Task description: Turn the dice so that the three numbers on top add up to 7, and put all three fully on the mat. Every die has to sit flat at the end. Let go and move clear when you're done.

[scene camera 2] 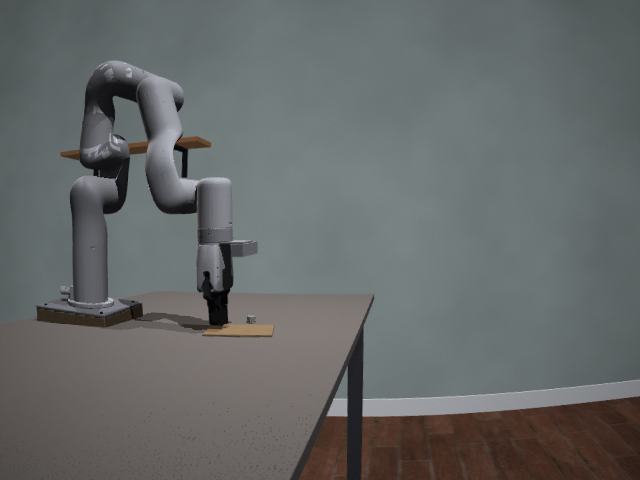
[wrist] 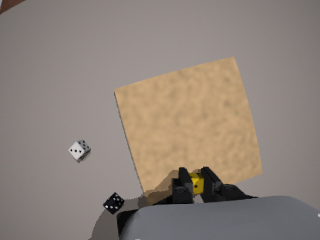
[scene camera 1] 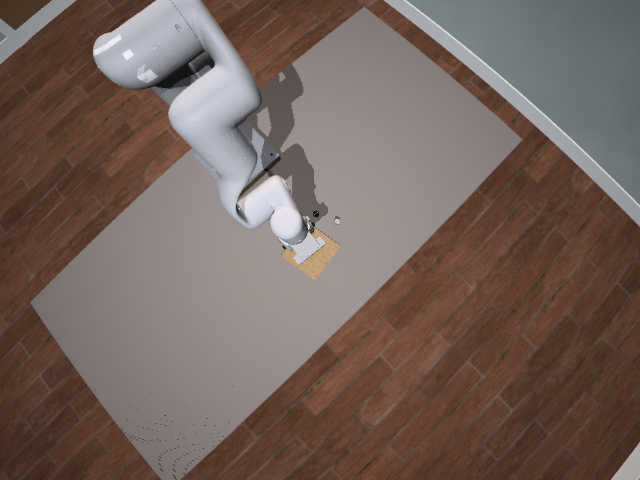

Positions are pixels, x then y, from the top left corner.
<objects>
A tan mat shows in scene camera 2 [226,330], in the wrist view and in scene camera 1. The same spot on the tan mat: [wrist: 199,116] is [scene camera 1: 312,256].
</objects>
